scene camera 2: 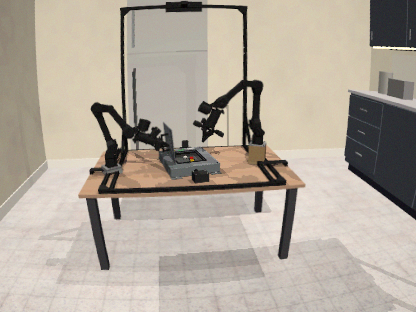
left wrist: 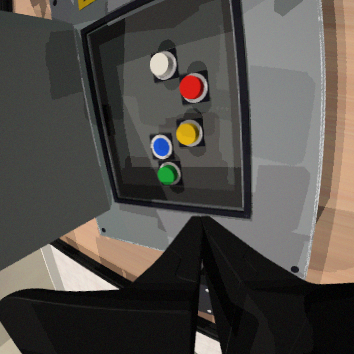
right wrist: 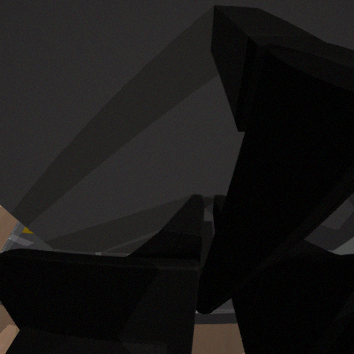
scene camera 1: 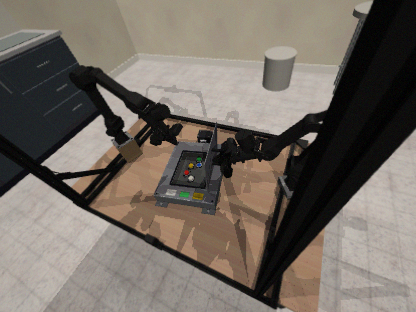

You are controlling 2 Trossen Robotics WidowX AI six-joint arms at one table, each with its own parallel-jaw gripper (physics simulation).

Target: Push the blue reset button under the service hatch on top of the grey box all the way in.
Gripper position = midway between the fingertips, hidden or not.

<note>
The left gripper (left wrist: 199,223) is shut and holds nothing. Also in view: the right gripper (right wrist: 206,203) and a service hatch (left wrist: 58,185).
</note>
